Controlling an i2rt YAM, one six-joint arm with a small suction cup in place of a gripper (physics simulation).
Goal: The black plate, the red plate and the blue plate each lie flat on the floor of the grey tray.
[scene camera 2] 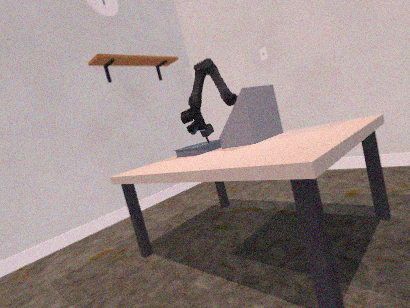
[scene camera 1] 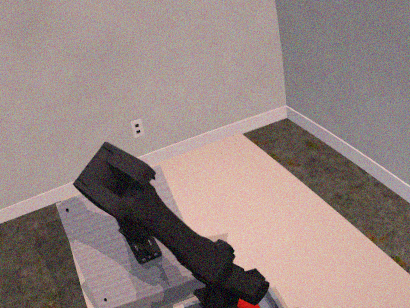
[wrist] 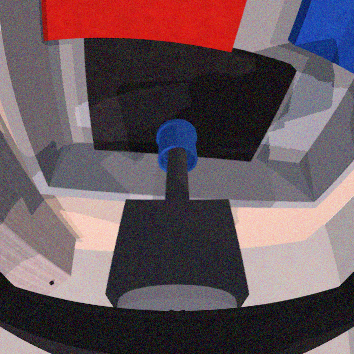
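Where they show: end effector, tool point: (wrist: 176, 137); arm's base, origin of the base link: (scene camera 2: 245, 106).
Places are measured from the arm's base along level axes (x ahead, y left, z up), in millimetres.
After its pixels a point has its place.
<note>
In the wrist view, the grey tray (wrist: 105, 172) @[y -246, x 21, z -167 mm] holds a black plate (wrist: 218, 105) @[y -328, x 63, z -187 mm] lying flat on its floor. A red plate (wrist: 140, 17) @[y -282, x 124, z -186 mm] lies past it, overlapping its far edge, and a blue plate (wrist: 326, 28) @[y -393, x 130, z -187 mm] sits tilted at the far right corner. My blue suction cup (wrist: 176, 140) is down inside the tray, pressed on the near edge of the black plate. In scene camera 2 the cup (scene camera 2: 207, 139) dips into the tray (scene camera 2: 191, 150) @[y -286, x 225, z -168 mm]. In scene camera 1 the arm hides the tray; only a bit of the red plate (scene camera 1: 246, 303) @[y -260, x 167, z -186 mm] shows.
The arm stands on a grey sloped mount (scene camera 1: 98, 231) @[y 17, x -96, z 13 mm] (scene camera 2: 251, 115) @[y 88, x 105, z -55 mm] right beside the tray, on a light wooden table (scene camera 1: 265, 215) @[y 26, x 414, z -200 mm] (scene camera 2: 265, 155) @[y 340, x 489, z -200 mm]. A wooden wall shelf (scene camera 2: 132, 60) hangs far behind.
</note>
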